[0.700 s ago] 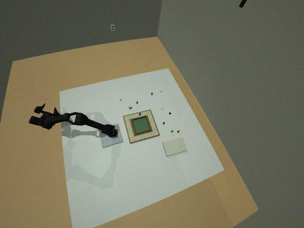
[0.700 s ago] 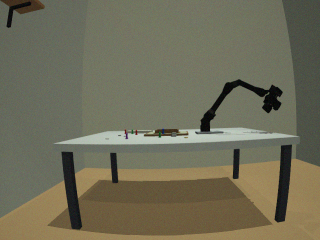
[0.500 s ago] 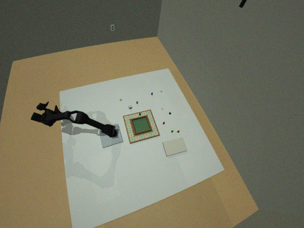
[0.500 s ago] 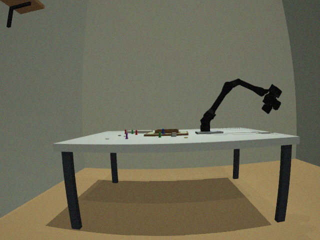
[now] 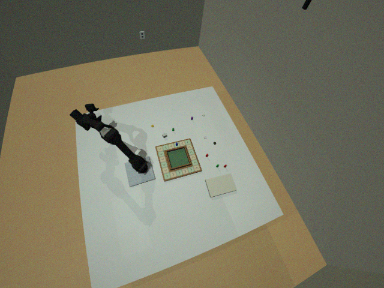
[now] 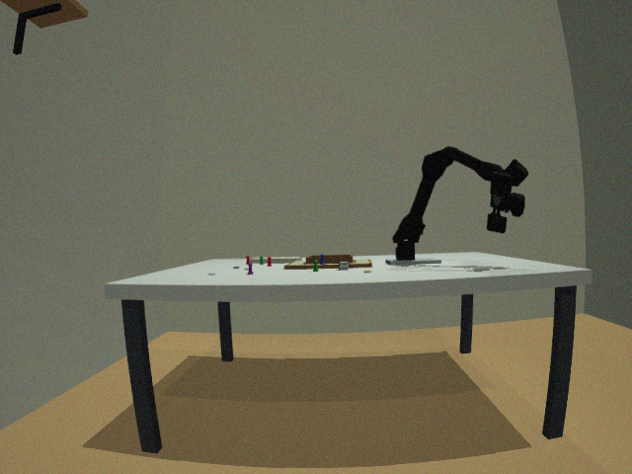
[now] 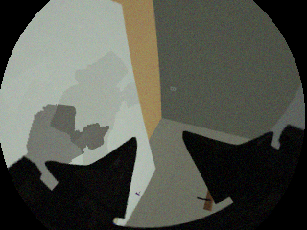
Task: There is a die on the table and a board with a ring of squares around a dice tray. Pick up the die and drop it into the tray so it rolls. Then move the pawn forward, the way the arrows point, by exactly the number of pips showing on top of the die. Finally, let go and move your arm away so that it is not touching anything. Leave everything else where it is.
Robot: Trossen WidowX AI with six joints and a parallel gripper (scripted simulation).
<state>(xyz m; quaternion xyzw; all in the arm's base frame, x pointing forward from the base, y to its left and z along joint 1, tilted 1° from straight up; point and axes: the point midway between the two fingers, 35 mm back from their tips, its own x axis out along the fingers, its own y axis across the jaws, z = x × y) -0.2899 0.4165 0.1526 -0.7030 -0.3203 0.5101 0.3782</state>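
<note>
Right now my gripper tip is 470 mm short of the white die, 180 mm to the left of it and 140 mm above it. Also, from my gripper tip: blue pawn: 550 mm ahead, 280 mm to the right, 120 mm below; purple pawn: 720 mm ahead, 140 mm below, 40 mm to the right; black disc: 860 mm ahead, 300 mm to the right, 150 mm below.
</note>
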